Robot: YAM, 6 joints.
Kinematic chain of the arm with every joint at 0, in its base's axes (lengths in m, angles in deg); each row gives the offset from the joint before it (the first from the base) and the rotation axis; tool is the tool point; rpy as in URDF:
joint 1: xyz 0 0 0.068 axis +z
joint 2: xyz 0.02 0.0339 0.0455 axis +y
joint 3: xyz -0.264 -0.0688 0 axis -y
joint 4: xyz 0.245 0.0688 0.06 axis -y
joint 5: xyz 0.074 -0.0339 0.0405 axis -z
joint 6: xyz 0.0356 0 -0.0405 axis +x
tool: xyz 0 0 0 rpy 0 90 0
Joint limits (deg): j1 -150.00..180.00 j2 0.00..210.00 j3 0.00..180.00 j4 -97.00..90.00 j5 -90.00..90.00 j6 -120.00..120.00
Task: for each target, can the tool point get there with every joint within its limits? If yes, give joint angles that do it. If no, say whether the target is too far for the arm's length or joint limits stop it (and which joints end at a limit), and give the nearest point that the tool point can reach.
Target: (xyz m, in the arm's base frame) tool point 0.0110 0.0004 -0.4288
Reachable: no: joint limits stop it (at a limit: joint 2) | nearest point 0.0672 0.0024 -0.3316 | short by 0.112 m
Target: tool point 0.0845 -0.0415 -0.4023
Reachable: no: joint limits stop it (at a limit: joint 2) | nearest point 0.1019 -0.0500 -0.3542 | short by 0.052 m
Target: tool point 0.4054 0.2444 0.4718
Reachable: yes | joints 33.35 131.52 163.61 -43.33 31.62 10.89
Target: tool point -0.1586 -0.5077 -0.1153
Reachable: yes | joints -110.98 188.43 125.24 64.21 -70.96 27.53
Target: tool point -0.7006 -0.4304 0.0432
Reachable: no: too far | nearest point -0.5483 -0.3368 0.0589 | short by 0.179 m
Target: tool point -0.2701 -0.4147 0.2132
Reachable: yes | joints -120.51 124.99 100.24 -17.52 38.44 25.00
